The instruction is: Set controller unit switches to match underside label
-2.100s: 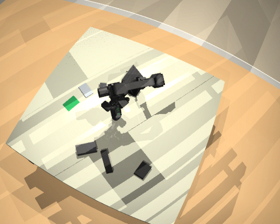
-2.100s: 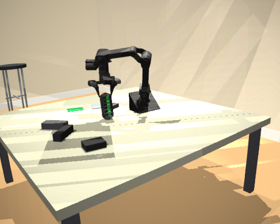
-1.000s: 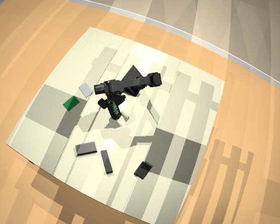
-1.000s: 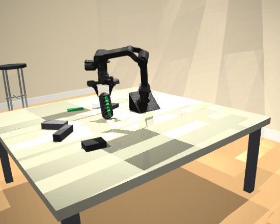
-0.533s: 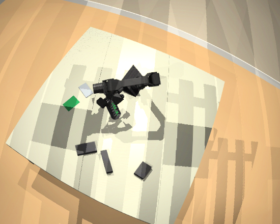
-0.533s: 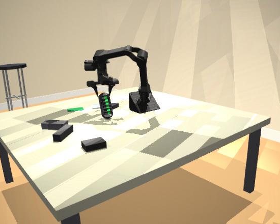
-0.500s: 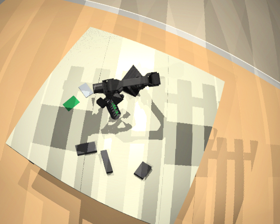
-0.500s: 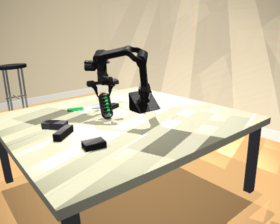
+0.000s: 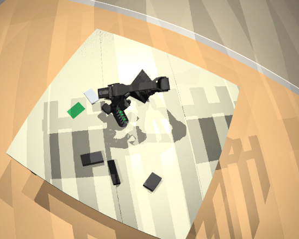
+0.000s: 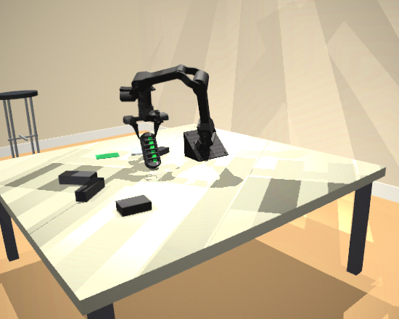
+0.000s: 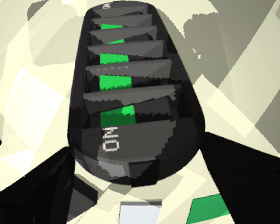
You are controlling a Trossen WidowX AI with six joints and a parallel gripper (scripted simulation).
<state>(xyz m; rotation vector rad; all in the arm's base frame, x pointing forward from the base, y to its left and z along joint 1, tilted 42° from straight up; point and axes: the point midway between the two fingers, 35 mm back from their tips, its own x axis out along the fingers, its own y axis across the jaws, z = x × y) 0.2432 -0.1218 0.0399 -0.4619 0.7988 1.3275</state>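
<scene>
The dark block is 13 cm behind my gripper tip, 12 cm to the right of it and 11 cm below it. The rest, counted from my gripper tip: pale grey module: 6 cm behind, 23 cm to the right, 12 cm below; green flat plate: 8 cm ahead, 27 cm to the right, 12 cm below.
</scene>
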